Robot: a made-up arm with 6 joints.
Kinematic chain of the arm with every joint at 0, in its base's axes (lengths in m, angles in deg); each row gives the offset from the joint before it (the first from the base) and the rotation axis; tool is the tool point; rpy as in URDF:
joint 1: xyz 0 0 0.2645 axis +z
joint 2: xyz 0 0 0 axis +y
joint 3: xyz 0.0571 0 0.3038 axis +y
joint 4: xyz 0.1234 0 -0.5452 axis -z
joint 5: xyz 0 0 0 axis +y
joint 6: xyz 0.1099 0 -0.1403 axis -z
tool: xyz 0 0 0 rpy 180 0 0
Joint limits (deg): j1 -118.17..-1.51 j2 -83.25..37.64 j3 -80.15..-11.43 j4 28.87..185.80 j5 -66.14..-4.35 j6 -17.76..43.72
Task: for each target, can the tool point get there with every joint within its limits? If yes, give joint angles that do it. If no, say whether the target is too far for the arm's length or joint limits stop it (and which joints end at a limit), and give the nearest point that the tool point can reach.
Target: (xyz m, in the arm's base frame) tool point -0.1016 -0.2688 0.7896
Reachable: yes | joints -77.91 -73.85 -40.90 86.21 -22.99 6.18
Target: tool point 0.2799 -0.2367 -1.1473
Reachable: no: too far | nearest point 0.2238 -0.1893 -0.2419 | short by 0.908 m
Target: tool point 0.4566 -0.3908 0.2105
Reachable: yes | joints -25.32 11.97 -44.60 62.60 -55.40 7.44
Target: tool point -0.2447 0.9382 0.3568
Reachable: no: joint limits stop it (at a limit: joint 2, joint 3, joint 4, joint 5) | nearest point -0.1068 0.4096 0.9159 | short by 0.782 m
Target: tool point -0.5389 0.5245 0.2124
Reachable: no: joint limits stop it (at a limit: joint 1, joint 2, joint 3) | nearest point -0.1522 0.0420 -0.0125 | short by 0.658 m
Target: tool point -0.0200 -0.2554 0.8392
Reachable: yes | joints -52.31 -63.96 -58.79 100.62 -40.93 10.25
